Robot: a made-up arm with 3 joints. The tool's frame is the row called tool. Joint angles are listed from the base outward.
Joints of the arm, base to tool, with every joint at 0 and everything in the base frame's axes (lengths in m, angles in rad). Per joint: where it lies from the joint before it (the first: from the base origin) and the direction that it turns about. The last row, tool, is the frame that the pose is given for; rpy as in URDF.
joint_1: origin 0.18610 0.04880 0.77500 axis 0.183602 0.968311 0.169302
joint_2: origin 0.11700 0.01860 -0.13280 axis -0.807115 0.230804 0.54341
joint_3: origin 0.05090 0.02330 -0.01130 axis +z
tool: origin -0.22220 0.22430 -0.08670 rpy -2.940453 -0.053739 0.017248
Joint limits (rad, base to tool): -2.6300..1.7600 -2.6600..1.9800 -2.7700..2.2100
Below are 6 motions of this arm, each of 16 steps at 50 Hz.
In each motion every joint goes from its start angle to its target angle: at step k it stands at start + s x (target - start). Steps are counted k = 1, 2, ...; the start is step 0. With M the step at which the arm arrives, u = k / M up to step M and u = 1 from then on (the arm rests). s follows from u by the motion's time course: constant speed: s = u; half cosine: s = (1 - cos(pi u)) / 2; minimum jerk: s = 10 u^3 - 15 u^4 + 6 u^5.
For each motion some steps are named. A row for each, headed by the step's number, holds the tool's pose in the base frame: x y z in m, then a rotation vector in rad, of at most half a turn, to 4 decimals.
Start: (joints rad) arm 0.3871 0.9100 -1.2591
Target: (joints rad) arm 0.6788 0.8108 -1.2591
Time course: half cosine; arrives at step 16
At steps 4, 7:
4: 0.1158 0.3047 0.3306 2.5081 -0.5926 -0.0398
7: 0.0864 0.3159 0.3427 2.5184 -0.5787 -0.1383

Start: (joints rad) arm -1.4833 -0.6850 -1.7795
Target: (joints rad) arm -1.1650 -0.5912 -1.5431
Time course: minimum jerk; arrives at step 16
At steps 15, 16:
15: 0.4988 0.1786 1.1435 -1.0111 1.3499 -0.9050
16: 0.4990 0.1788 1.1432 -1.0120 1.3502 -0.9051

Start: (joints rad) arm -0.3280 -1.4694 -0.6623
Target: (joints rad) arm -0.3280 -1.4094 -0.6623
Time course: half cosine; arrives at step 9
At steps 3, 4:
3: 0.4496 0.1751 0.9950 -1.1811 1.1346 -0.3828
4: 0.4502 0.1782 0.9936 -1.1912 1.1349 -0.3848

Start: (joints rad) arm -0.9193 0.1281 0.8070
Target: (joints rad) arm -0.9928 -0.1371 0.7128
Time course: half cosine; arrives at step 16
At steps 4, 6, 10, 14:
4: 0.2713 0.0308 0.5168 2.4371 0.9307 0.9243
6: 0.2798 0.0434 0.5160 2.4520 0.9114 0.9940
10: 0.2995 0.0737 0.5176 2.4824 0.8661 1.1595
14: 0.3126 0.0952 0.5220 2.4998 0.8344 1.2775

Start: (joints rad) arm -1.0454 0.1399 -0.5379
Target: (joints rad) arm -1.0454 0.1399 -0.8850
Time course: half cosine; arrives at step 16
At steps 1, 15, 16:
1: 0.5166 0.3034 0.6674 -2.4706 0.7640 -1.6379
15: 0.5788 0.3109 0.7540 -2.1592 1.1319 -1.6001
16: 0.5794 0.3108 0.7549 -2.1560 1.1352 -1.5995

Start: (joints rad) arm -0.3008 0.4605 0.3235
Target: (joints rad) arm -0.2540 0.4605 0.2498
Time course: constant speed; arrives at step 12
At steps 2, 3, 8, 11, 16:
2: 0.1126 0.1234 0.4903 2.7881 0.6970 0.1199
3: 0.1121 0.1253 0.4900 2.7917 0.6908 0.1180
8: 0.1101 0.1344 0.4884 2.8089 0.6594 0.1085
11: 0.1089 0.1399 0.4875 2.8189 0.6404 0.1026
16: 0.1085 0.1417 0.4873 2.8222 0.6340 0.1006

